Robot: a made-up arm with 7 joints.
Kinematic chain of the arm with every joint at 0, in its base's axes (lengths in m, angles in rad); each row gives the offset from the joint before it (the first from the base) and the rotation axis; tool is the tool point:
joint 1: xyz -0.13 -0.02 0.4 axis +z
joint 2: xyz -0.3 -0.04 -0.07 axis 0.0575 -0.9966 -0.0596
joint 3: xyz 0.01 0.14 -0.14 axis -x
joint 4: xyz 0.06 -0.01 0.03 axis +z
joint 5: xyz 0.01 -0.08 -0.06 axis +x
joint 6: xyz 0 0.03 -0.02 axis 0.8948 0.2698 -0.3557
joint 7: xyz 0.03 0 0.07 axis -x
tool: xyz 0 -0.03 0
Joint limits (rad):
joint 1: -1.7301..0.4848
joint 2: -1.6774..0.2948
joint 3: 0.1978..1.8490
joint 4: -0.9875..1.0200
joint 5: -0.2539..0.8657
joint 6: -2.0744..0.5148
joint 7: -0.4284..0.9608
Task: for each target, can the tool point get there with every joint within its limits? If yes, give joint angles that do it. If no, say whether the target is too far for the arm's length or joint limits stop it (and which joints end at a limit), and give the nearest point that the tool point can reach.
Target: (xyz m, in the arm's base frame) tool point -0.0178 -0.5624 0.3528
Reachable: no: joint limits stop it (at a limit: joint 1, joint 2, joint 5, joint 6, joint 7) | nearest point -0.2661 -0.1528 0.2514 | short by 0.490 m
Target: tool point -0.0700 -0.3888 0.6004
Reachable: no: joint limits stop it (at a limit: joint 1, joint 2, joint 5, joint 6, joint 7) | nearest point -0.2744 -0.1187 0.3194 | short by 0.440 m
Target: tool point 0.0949 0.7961 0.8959
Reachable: no: too far | nearest point 0.0090 0.5152 0.3274 | short by 0.640 m
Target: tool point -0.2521 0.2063 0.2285
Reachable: yes | joints -0.6367 0.0200 0.4667 -0.5006 0.5619 -1.6053 0.0080
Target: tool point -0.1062 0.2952 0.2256
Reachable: yes | joints -1.1195 -0.2504 1.5029 -0.5464 0.7577 -1.2553 0.2194
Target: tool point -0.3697 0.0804 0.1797
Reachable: yes | joints -0.0145 -0.1134 0.7810 -0.1457 0.0521 -1.4487 -0.2675
